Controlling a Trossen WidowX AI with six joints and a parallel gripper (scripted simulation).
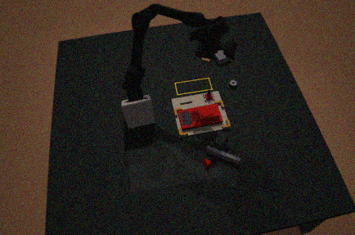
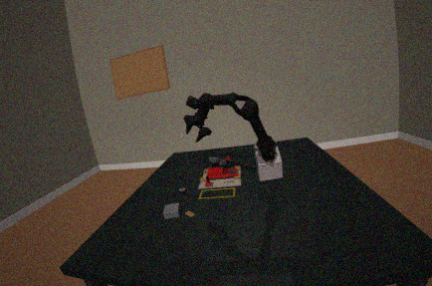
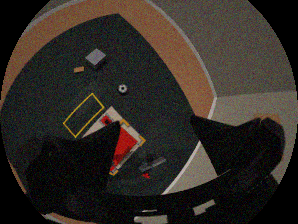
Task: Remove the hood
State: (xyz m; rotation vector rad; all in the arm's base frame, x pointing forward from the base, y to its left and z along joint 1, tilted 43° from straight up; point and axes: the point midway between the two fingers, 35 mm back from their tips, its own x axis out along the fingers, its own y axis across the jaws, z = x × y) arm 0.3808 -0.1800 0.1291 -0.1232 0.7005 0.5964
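Now: gripper tip 26 cm above the red hood, 10 cm past it and 8 cm to the left of it.
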